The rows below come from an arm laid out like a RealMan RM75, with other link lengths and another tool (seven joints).
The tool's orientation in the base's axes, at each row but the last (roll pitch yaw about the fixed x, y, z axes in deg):
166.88 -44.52 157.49
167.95 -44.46 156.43
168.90 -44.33 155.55
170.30 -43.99 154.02
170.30 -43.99 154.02
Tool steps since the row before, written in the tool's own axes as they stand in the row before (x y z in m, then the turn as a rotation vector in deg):
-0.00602 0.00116 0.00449 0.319 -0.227 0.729
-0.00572 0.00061 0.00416 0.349 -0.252 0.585
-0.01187 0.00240 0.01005 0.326 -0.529 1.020
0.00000 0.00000 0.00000 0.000 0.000 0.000
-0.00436 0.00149 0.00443 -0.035 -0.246 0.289
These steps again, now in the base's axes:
0.00213 0.00145 -0.00715 -0.725 0.240 -0.319
0.00180 0.00081 -0.00682 -0.679 0.161 -0.201
0.00353 0.00311 -0.01502 -1.047 0.122 -0.561
0.00000 0.00000 0.00000 0.000 0.000 0.000
0.00122 0.00187 -0.00599 -0.266 -0.086 -0.259

